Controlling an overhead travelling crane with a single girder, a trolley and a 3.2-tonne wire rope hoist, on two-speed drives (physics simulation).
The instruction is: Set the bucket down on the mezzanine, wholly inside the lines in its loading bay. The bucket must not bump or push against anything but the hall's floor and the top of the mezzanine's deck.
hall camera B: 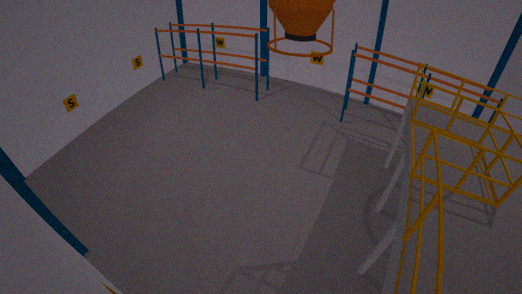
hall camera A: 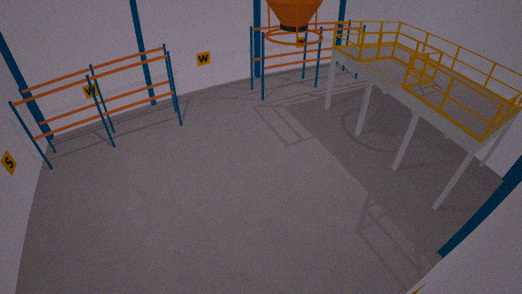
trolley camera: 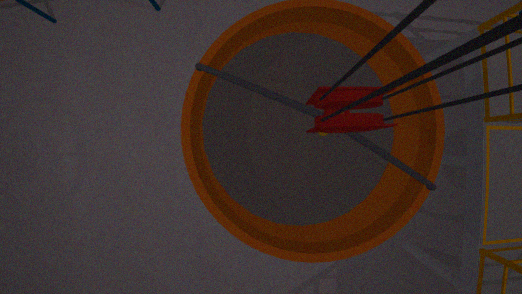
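Note:
The orange bucket (hall camera A: 295, 11) (hall camera B: 301, 17) (trolley camera: 310, 240) hangs in the air; its upper part is cut off in both hall views. Its base ring appears at about the height of the rack tops in hall camera A. The red hook block (trolley camera: 350, 122), my gripper, is above the bucket's bail, with the bucket hanging from it; the hook is mostly hidden. The grey mezzanine (hall camera A: 395, 91) (hall camera B: 406, 165) (trolley camera: 507, 200) stands to the right of the bucket. A yellow loading bay line (trolley camera: 486, 185) shows between railings at the right. In the trolley view the bucket's rim is apart from it.
Yellow railings (trolley camera: 483, 75) flank the bay's opening, and more surround the deck. One blue and orange rack (hall camera A: 100, 110) (hall camera B: 256, 70) stands by the wall. Another rack (hall camera A: 262, 70) (hall camera B: 346, 95) stands behind the bucket's side of the mezzanine. Blue columns line the walls.

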